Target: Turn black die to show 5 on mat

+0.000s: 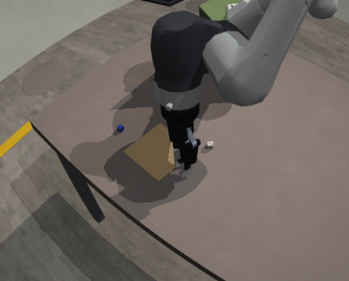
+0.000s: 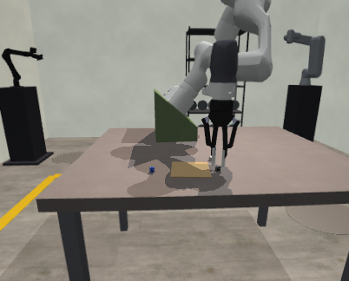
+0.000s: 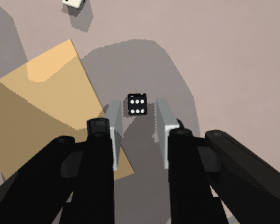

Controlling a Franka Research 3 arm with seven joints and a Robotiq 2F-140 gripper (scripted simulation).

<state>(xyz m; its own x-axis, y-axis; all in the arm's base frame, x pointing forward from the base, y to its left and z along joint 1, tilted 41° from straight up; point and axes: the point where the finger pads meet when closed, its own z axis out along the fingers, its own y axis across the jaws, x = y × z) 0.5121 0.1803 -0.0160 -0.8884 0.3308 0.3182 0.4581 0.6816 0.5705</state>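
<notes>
The black die is 1 cm behind my hand and 5 cm below it. The rest, counted from my hand: blue die: 1 cm behind, 24 cm to the right, 5 cm below; tan mat: 2 cm behind, 10 cm to the right, 5 cm below; white die: 11 cm behind, 5 cm below.
</notes>
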